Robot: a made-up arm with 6 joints.
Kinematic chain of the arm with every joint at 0, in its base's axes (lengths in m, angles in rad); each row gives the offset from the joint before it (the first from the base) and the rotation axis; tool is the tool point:
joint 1: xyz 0 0 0.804 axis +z
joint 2: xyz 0.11 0 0 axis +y
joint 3: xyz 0 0 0.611 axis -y
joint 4: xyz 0 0 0.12 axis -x
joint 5: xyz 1.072 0 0 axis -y
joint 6: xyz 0.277 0 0 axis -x
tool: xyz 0 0 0
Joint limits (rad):
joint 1: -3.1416..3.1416
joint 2: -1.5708..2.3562
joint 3: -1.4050..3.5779
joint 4: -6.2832..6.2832
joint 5: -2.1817..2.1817
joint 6: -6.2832..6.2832
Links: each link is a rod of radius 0.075 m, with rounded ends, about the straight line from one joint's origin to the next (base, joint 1, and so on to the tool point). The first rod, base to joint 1, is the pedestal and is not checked.
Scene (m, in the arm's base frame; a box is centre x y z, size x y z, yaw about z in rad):
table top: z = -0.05
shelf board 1: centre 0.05 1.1 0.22 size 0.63 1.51 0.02 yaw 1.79
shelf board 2: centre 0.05 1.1 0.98 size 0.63 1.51 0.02 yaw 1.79
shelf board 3: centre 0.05 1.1 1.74 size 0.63 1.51 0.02 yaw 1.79
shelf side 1: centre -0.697 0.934 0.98 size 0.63 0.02 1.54 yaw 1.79
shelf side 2: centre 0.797 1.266 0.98 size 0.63 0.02 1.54 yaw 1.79
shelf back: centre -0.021 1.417 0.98 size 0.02 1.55 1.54 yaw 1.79
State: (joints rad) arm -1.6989 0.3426 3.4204 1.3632 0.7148 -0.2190
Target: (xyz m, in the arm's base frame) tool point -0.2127 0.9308 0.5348
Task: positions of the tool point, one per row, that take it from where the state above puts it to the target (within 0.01 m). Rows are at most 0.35 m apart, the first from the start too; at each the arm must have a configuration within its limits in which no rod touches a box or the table.
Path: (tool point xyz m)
1: 0.5753 0.9127 1.2261
2: 0.8494 0.7945 1.1316
3: 1.0913 0.5869 1.0209
4: 1.1005 0.4705 0.7607
5: 1.0515 0.3428 0.5218
6: 0.9483 0.2199 0.3136
7: 0.8597 0.4560 0.3520
8: 0.7122 0.6610 0.3899
9: 0.5162 0.8203 0.4273
10: 0.2854 0.9223 0.4639
11: 0.0365 0.9600 0.4997
12: -0.2127 0.9308 0.5348

